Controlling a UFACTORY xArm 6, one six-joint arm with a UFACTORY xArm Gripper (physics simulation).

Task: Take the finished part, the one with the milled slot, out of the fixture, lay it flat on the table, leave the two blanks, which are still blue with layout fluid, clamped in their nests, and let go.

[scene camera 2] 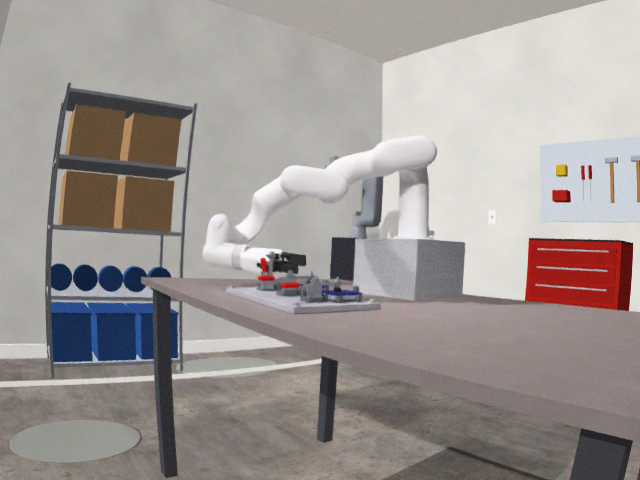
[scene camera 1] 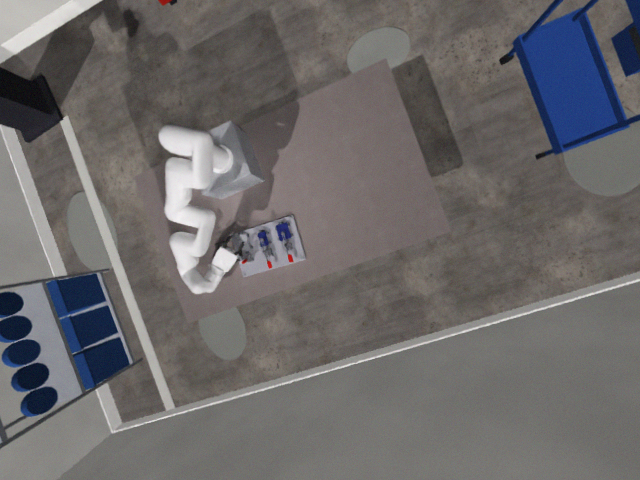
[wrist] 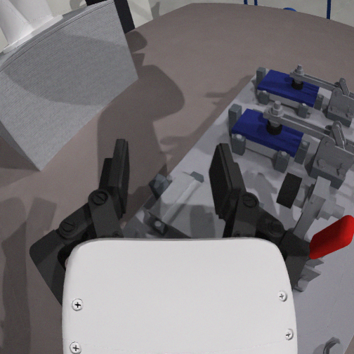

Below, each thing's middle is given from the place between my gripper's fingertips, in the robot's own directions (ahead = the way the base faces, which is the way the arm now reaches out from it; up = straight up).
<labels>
Right now my hand is 6 cm above the finished part (wrist: 186, 206), 2 cm short of it and 1 cm to the left of it. Also, from my hand: fixture plate (scene camera 1: 279, 258) (10 cm to the left, 9 cm ahead, 8 cm below).
</labels>
